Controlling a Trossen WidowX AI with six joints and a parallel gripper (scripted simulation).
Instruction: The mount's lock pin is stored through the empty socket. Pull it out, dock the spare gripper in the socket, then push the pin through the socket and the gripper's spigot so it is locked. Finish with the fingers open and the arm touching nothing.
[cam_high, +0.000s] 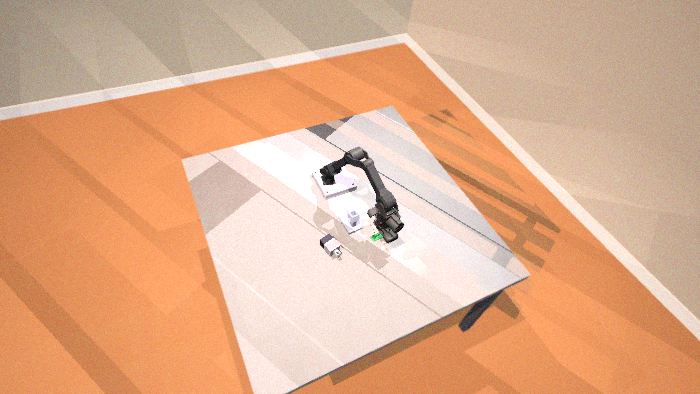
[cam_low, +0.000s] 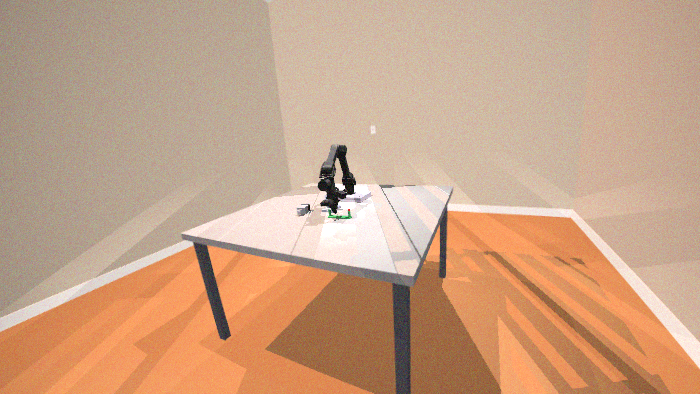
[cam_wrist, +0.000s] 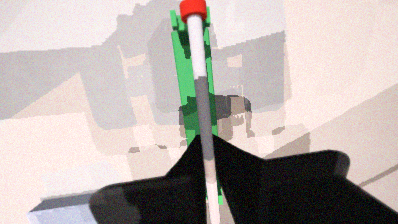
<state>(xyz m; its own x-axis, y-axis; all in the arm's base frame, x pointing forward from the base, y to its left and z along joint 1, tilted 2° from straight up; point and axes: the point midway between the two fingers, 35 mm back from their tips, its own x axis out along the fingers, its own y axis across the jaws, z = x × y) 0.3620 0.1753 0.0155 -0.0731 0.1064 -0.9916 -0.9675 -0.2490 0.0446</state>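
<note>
Right now my gripper tip is 2 cm to the right of the green pin holder and 1 cm past it. Also, from my gripper tip: mount: 12 cm to the right, 9 cm behind, 3 cm above; then spare gripper: 25 cm to the right, 3 cm ahead.
</note>
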